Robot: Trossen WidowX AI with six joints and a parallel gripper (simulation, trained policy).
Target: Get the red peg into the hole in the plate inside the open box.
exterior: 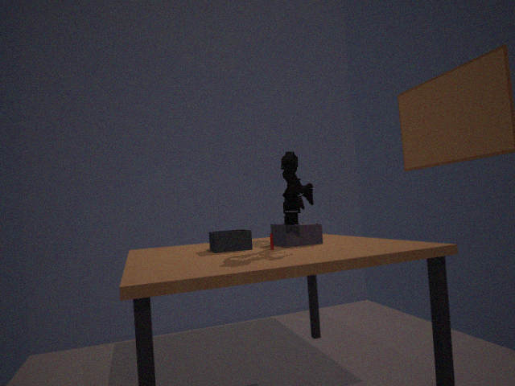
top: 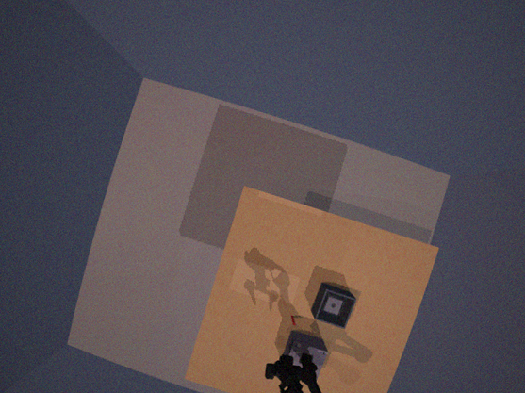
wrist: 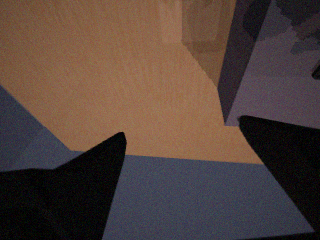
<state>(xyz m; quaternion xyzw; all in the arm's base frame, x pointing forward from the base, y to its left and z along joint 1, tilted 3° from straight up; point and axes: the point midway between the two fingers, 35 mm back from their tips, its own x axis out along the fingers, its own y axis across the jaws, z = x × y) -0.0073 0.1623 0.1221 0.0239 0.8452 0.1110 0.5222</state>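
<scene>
My gripper tip is 190 mm short of the red peg, 160 mm above it and 40 mm to the left of it. Also, from my gripper tip: grey plate (360 mm ahead, 230 mm to the right, 150 mm below); then dark box (360 mm ahead, 230 mm to the right, 170 mm below).
</scene>
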